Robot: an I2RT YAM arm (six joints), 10 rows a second.
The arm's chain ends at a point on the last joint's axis. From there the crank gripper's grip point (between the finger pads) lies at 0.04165 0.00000 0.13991 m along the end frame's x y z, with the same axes.
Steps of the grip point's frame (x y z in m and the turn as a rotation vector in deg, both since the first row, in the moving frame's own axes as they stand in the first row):
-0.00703 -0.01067 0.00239 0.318 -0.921 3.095
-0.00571 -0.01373 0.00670 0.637 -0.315 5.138
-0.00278 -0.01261 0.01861 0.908 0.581 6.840
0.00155 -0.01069 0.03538 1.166 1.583 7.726
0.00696 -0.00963 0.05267 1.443 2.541 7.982
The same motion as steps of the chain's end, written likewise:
-0.00474 -0.01208 0.00173 0.318 -0.921 3.095
-0.00484 -0.01587 0.00646 0.637 -0.315 5.138
-0.00403 -0.01545 0.01902 0.908 0.581 6.840
-0.00210 -0.01372 0.03655 1.166 1.583 7.726
0.00098 -0.01235 0.05462 1.443 2.541 7.982

